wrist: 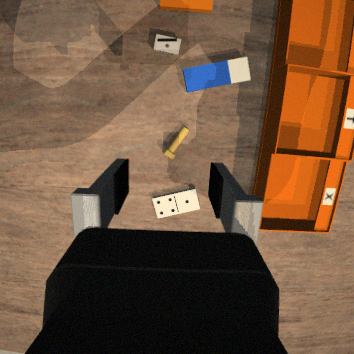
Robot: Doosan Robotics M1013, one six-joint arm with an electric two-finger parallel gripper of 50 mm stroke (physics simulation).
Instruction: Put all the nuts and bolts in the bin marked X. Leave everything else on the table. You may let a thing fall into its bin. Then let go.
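Places are measured from the arm's base along level axes (x right, y ahead, z up), in centimetres.
Pixels of known places: gripper, fingertip midpoint: [168,177].
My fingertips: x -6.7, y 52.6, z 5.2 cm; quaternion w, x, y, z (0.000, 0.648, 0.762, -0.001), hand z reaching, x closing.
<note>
Behind a point stands the place of what it marks.
A small brass-coloured bolt [177,143] {z -7.1, x -7.0, y 53.3 cm} lies on the table, ahead of the fingers and slanting, with its head at the lower left. My gripper [168,177] {z 5.2, x -6.7, y 52.6 cm} is open with nothing between the fingers, and it hangs above the table, the bolt lying beyond the fingertips. The bin marked X [294,192] {z -7.3, x -4.2, y 67.8 cm} is the nearest compartment of the orange row at the right, with its label on the right rim. The inside of the bin that shows holds no nut or bolt. No nut shows in the view.
A white domino [176,203] {z -7.3, x -0.2, y 54.6 cm} lies below, between the fingers in view. A blue and white eraser [207,76] {z -6.7, x -14.3, y 54.8 cm} and a small grey sharpener [167,44] {z -6.9, x -16.5, y 50.3 cm} lie farther up. Part of an orange block [186,4] {z -7.0, x -20.7, y 51.3 cm} shows at the top edge. Other orange compartments [306,115] {z -7.3, x -13.0, y 66.3 cm} adjoin bin X.
</note>
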